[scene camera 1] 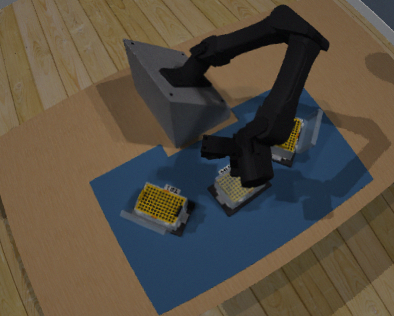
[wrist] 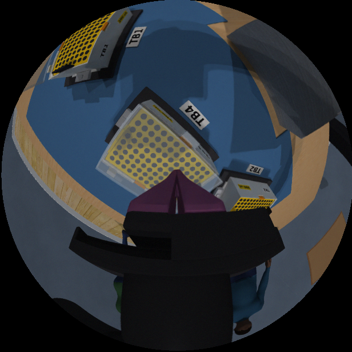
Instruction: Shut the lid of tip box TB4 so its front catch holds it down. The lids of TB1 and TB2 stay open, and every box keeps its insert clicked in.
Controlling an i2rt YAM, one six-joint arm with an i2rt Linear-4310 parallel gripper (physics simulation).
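Frame: origin at the arm's base, x ahead, y left, z up, level; millimetres.
Where they show: arm's base at its link origin: [scene camera 1: 186, 79].
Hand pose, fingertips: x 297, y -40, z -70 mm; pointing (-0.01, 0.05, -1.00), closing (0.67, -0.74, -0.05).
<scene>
Things, the pixels of their top centre, and the offset from my fingertips. Level surfaces: height alone.
- TB4 at its top centre: [scene camera 1: 239, 174] 13 mm right, 1 mm ahead, 1 mm up
- TB1 at its top centre: [scene camera 1: 159, 202] 227 mm right, 71 mm back, 2 mm down
- TB2 at its top centre: [scene camera 1: 286, 128] 190 mm left, 18 mm back, 2 mm down
- blue mat at its surface level: 77 mm down
- wooden table at its surface level: 79 mm down
TB4 [scene camera 1: 232, 189] [wrist: 155, 145] is the middle box. Its clear lid [wrist: 135, 150] lies over the yellow insert; I cannot tell whether the front catch holds it. My gripper [wrist: 176, 174] is shut and empty, and its purple fingertips overlap the lid's near part in the wrist view. Whether they touch it is unclear. In the scene view the wrist hides the fingertips and part of TB4. TB1 [scene camera 1: 161, 204] [wrist: 82, 46] has its lid [scene camera 1: 144, 222] open and its yellow insert seated. TB2 [scene camera 1: 290, 136] [wrist: 250, 194] has its lid [scene camera 1: 311, 131] open, with its yellow insert inside, partly hidden by the arm.
The boxes stand on a blue mat [scene camera 1: 200, 265] [wrist: 65, 135] on the wooden table [scene camera 1: 45, 200]. A grey wedge-shaped block [scene camera 1: 160, 95] [wrist: 285, 80] stands behind the mat, under the arm's base. The arm reaches over TB4 and close beside TB2.
</scene>
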